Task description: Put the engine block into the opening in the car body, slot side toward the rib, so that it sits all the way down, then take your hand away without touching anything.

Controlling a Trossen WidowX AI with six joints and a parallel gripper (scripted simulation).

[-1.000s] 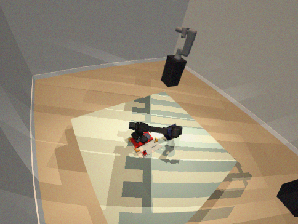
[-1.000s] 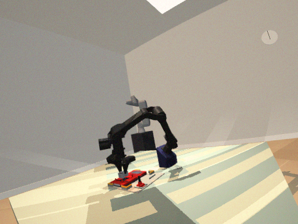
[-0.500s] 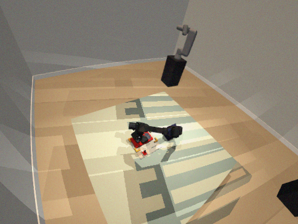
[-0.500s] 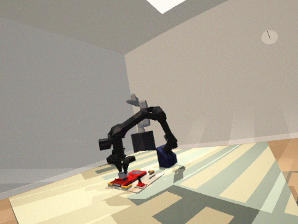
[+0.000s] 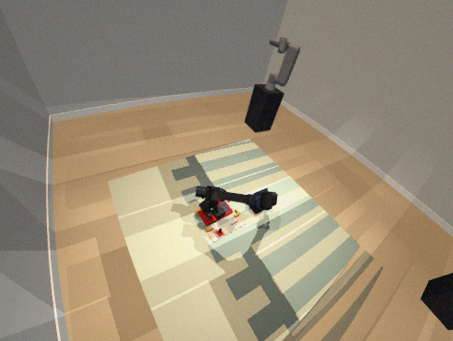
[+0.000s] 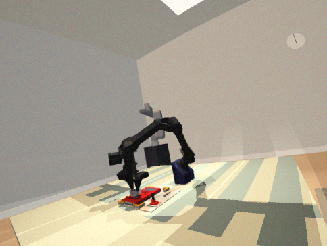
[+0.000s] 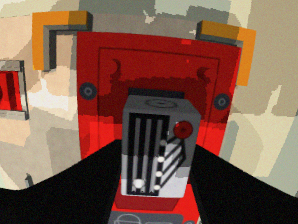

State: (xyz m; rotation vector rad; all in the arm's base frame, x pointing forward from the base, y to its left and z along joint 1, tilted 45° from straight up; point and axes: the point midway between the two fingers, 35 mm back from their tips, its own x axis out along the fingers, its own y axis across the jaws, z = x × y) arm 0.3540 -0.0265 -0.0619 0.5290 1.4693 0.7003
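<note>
Now: the grey engine block 1 cm below my gripper tip.
</note>
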